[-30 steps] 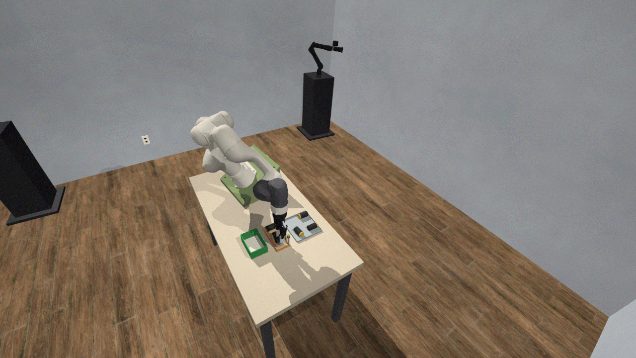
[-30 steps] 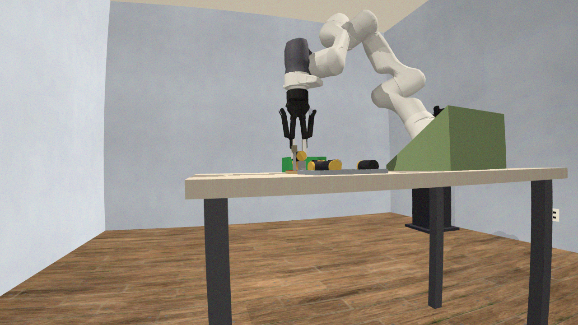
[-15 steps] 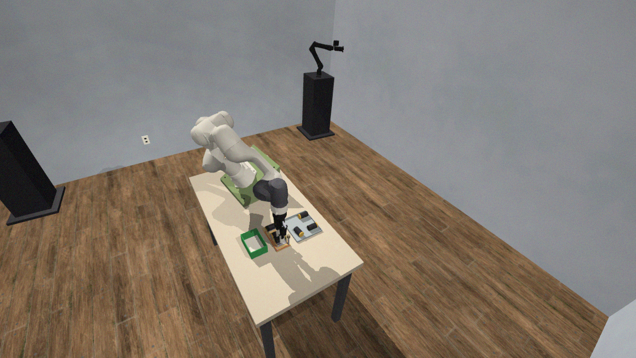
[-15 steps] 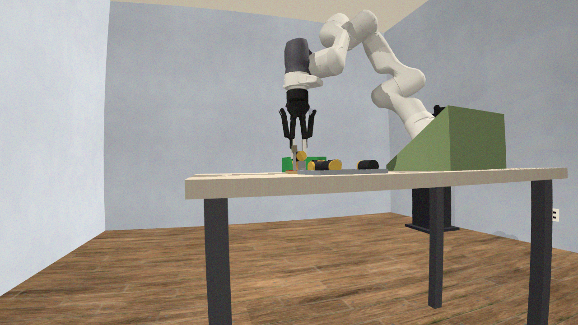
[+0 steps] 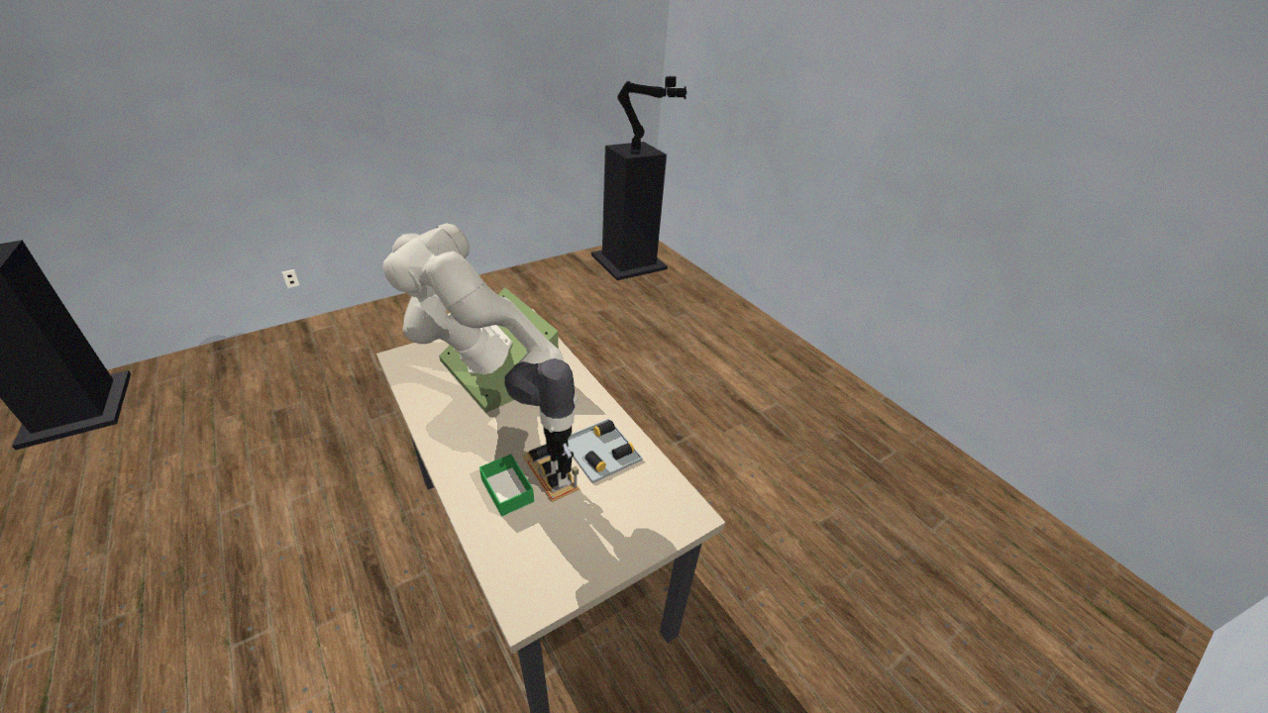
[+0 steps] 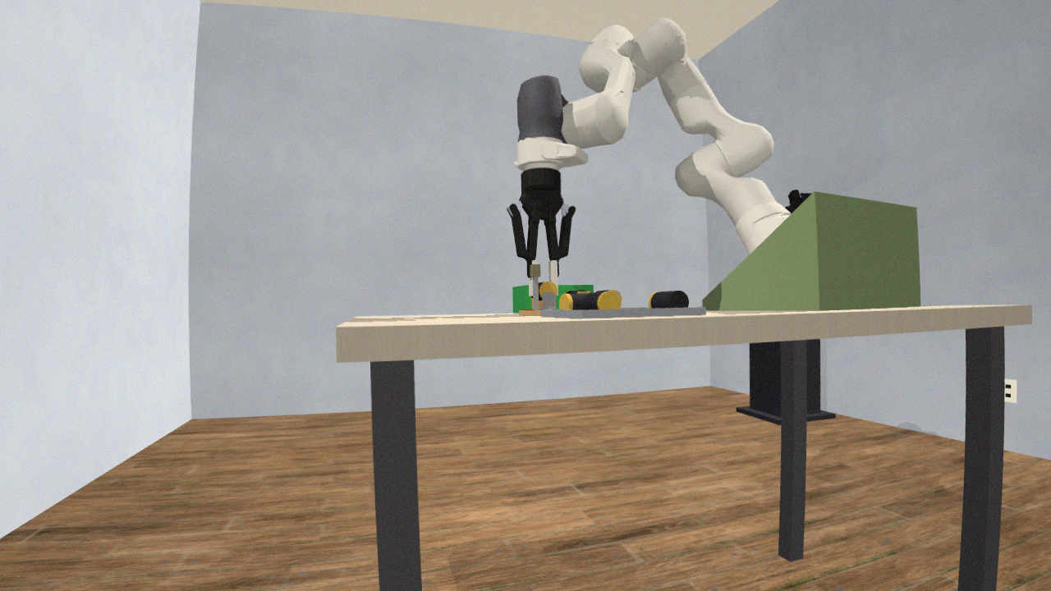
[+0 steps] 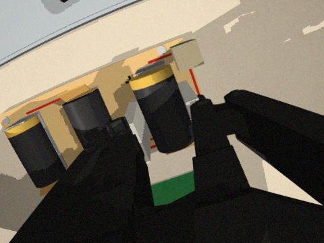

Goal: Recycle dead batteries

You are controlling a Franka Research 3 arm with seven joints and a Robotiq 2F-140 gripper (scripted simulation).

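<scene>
Right now the bulb post is 20 mm ahead of my hand, 40 mm to the left of it and 30 mm below it. The rest, counted from my hand: battery holder: 60 mm behind, 60 mm below; green recycling box: 60 mm behind, 140 mm to the right, 50 mm below; grey tray: 80 mm behind, 170 mm to the left, 60 mm below.
</scene>
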